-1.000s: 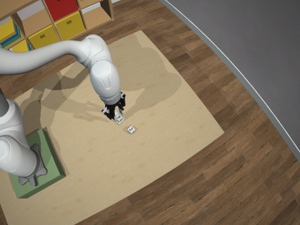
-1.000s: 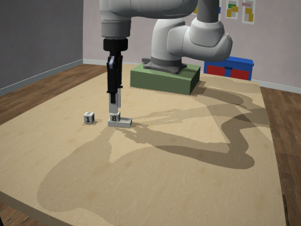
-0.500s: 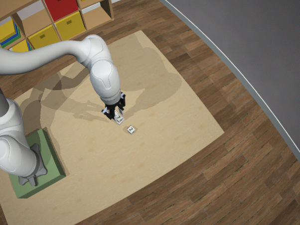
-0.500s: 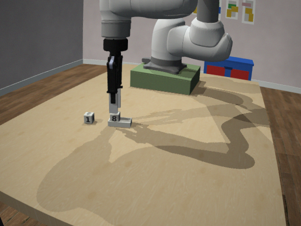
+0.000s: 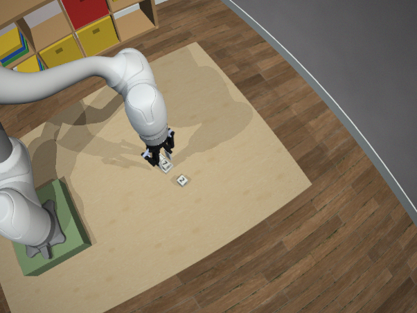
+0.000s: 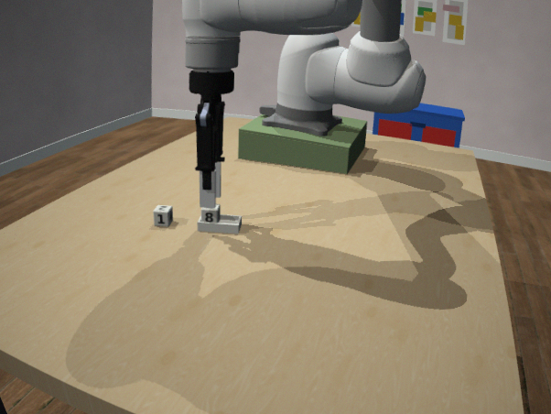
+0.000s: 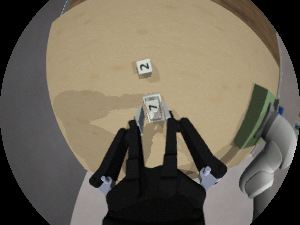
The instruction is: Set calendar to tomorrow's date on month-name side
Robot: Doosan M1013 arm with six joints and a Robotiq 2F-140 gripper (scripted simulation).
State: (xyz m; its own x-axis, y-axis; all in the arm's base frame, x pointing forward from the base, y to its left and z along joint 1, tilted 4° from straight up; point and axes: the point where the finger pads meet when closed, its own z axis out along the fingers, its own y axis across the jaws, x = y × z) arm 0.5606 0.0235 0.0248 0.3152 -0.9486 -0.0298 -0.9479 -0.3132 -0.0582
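Now: hand 10 mm past the grey tray, 20 mm to the right of it and 70 mm above it.
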